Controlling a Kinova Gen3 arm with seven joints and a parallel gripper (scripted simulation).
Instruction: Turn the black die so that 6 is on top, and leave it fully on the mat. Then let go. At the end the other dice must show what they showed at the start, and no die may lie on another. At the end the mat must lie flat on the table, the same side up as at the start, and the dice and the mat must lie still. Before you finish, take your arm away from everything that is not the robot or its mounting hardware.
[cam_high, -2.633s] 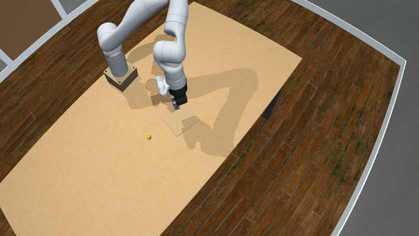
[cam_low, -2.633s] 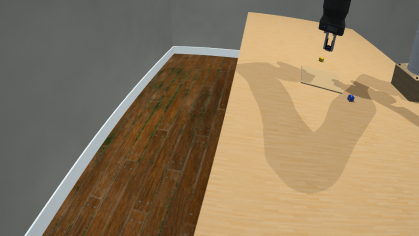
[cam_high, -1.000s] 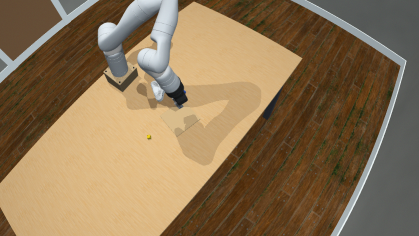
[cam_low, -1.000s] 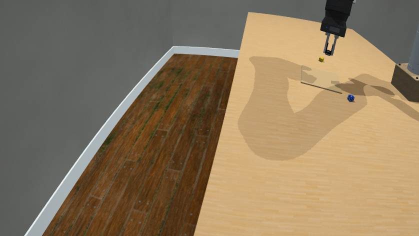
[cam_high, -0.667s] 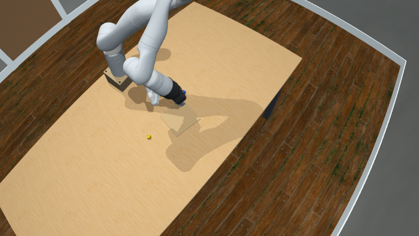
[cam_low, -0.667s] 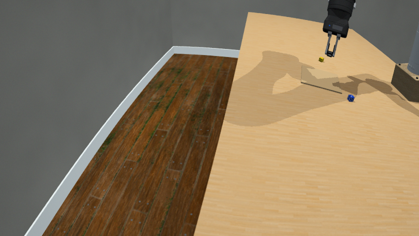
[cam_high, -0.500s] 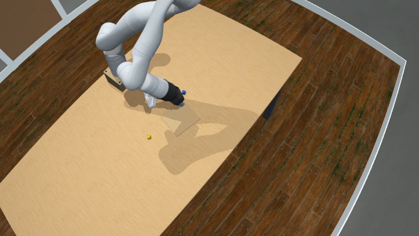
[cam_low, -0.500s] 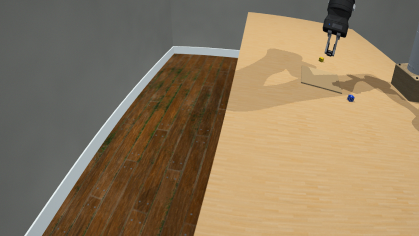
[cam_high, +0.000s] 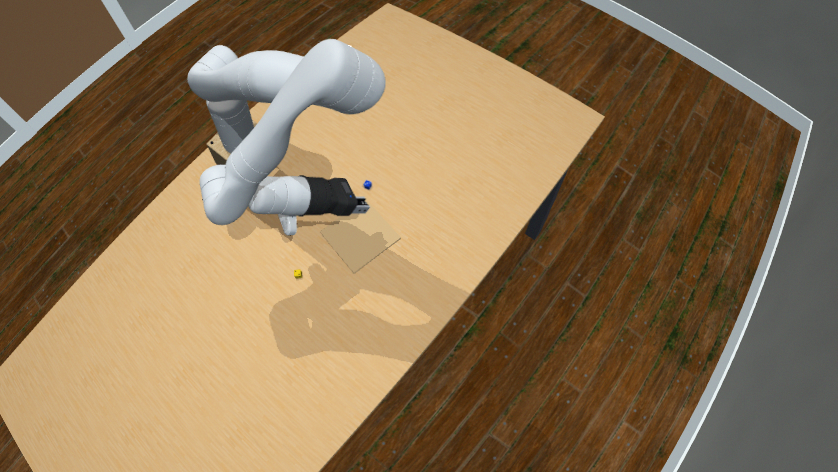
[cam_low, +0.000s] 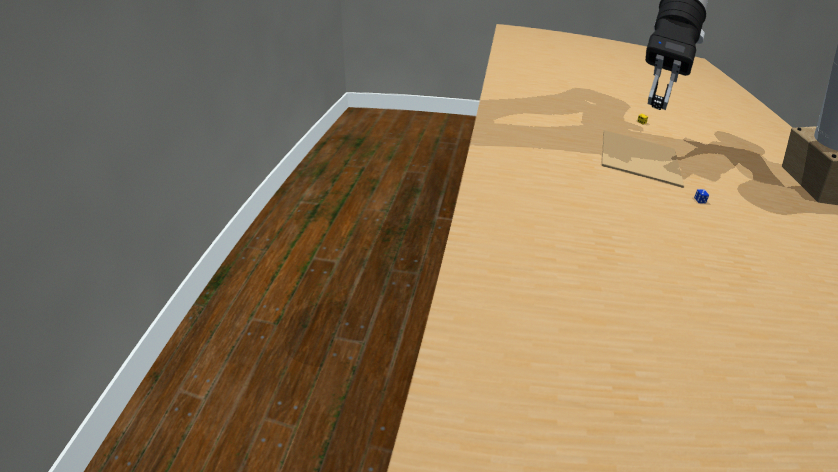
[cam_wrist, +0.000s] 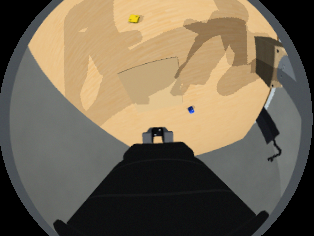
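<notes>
My hand is 20 mm to the left of the tan mat and 120 mm above it. Also, from my hand: black die: 10 mm to the left, 10 mm below; blue die: 80 mm behind, 90 mm to the left, 110 mm below; yellow die: 40 mm behind, 190 mm to the right, 110 mm below.
</notes>
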